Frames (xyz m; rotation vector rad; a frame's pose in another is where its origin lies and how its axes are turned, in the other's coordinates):
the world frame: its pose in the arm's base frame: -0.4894 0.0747 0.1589 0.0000 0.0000 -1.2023
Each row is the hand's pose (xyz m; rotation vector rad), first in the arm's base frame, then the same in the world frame.
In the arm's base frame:
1: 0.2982 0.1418 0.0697 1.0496 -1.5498 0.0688
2: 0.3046 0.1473 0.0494 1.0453 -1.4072 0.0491
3: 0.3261 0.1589 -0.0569 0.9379 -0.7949 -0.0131
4: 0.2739 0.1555 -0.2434 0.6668 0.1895 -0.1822
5: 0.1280 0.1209 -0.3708 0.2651 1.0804 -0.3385
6: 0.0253 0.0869 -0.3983 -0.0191 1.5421 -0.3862
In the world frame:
1: 0.2211 0.7589 -0.0892 1.8344 -0.7207 0.8804
2: 0.2183 0.7669 -0.1095 1.7460 -0.5995 0.9117
3: 0.2152 0.7911 -0.2158 1.2895 -0.1319 1.0270
4: 0.1996 0.7412 -0.4023 0.4609 0.5553 0.9703
5: 0.1793 0.5926 -0.5297 -0.4006 1.0625 0.7366
6: 0.1740 0.4845 -0.5572 -0.8966 1.2732 0.5692

